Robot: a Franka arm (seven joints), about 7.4 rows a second.
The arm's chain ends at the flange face. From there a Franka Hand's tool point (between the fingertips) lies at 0.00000 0.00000 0.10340 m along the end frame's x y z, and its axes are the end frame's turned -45 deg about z.
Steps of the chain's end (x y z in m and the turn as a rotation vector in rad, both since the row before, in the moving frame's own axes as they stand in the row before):
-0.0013, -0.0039, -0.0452, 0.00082, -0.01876, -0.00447
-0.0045, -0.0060, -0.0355, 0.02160, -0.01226, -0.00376
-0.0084, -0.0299, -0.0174, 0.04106, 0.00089, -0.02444
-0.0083, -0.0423, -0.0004, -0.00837, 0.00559, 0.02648
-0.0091, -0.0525, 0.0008, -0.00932, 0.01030, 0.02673
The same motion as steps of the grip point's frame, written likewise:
0.0005, -0.0051, -0.0452, 0.01385, -0.01269, -0.00447
0.0017, -0.0099, -0.0355, 0.02394, 0.00660, -0.00376
0.0182, -0.0301, -0.0175, 0.02840, 0.02966, -0.02444
0.0238, -0.0348, -0.0004, -0.00987, -0.00197, 0.02648
0.0307, -0.0421, 0.0008, -0.01387, 0.00069, 0.02673

